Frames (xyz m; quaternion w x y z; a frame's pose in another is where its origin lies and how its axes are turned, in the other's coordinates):
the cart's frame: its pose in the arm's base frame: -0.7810 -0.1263 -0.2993 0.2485 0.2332 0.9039 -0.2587
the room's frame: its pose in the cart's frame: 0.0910 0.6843 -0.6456 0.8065 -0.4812 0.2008 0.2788
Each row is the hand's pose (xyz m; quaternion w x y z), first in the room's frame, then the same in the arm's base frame.
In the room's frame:
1: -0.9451 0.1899 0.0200 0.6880 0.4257 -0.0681 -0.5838
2: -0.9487 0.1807 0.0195 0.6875 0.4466 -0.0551 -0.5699
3: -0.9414 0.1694 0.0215 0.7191 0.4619 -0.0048 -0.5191
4: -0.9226 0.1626 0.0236 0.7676 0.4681 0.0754 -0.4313
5: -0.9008 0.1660 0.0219 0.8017 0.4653 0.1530 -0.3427
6: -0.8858 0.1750 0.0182 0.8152 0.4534 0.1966 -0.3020
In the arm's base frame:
1: 0.0224 0.1749 0.0927 0.2383 -0.1233 0.9261 -0.2653
2: 0.0199 0.1674 0.0867 0.2147 -0.1121 0.9303 -0.2753
3: 0.0109 0.1683 0.0765 0.1559 -0.0718 0.9534 -0.2483
4: -0.0031 0.1802 0.0685 0.0661 -0.0064 0.9797 -0.1892
5: -0.0164 0.1978 0.0703 0.0213 -0.0535 -0.9901 0.1282
6: -0.0239 0.2121 0.0781 0.0646 -0.0753 -0.9911 0.0891

